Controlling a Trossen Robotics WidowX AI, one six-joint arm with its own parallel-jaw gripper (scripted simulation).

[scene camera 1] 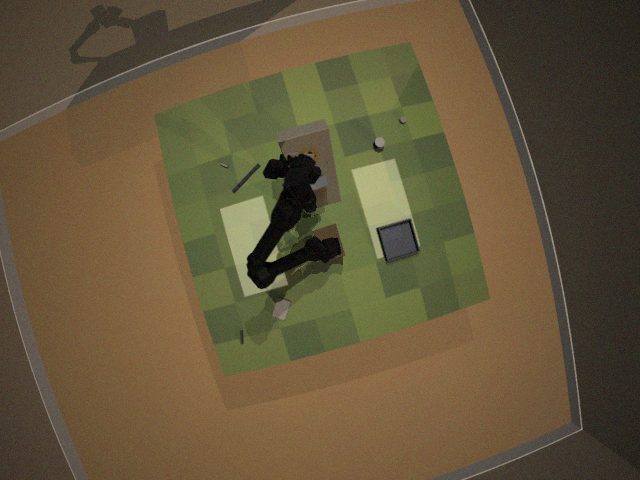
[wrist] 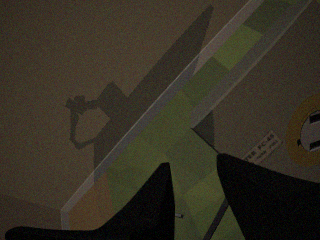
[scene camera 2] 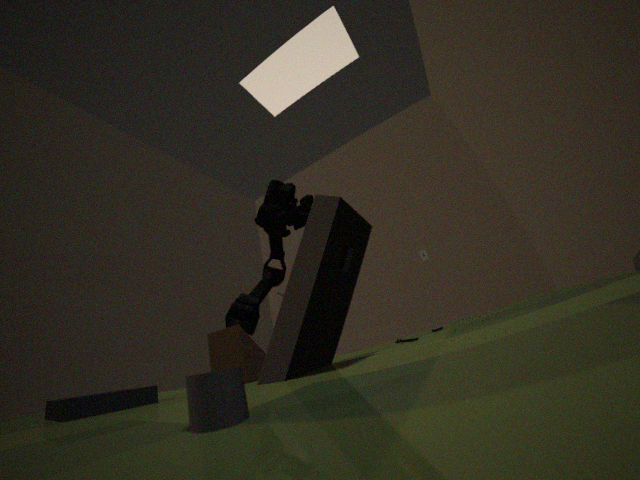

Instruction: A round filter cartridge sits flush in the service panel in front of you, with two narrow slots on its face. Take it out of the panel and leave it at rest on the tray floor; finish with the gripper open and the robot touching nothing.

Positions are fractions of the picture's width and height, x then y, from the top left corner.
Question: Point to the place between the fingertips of my gripper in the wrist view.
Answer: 0.60, 0.69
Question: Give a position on a service panel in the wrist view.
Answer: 0.80, 0.47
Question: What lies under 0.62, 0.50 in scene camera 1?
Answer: A dark grey tray.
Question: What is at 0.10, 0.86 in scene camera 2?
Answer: A dark grey tray.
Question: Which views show my gripper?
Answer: Scene camera 1, the wrist view and scene camera 2: all of them.
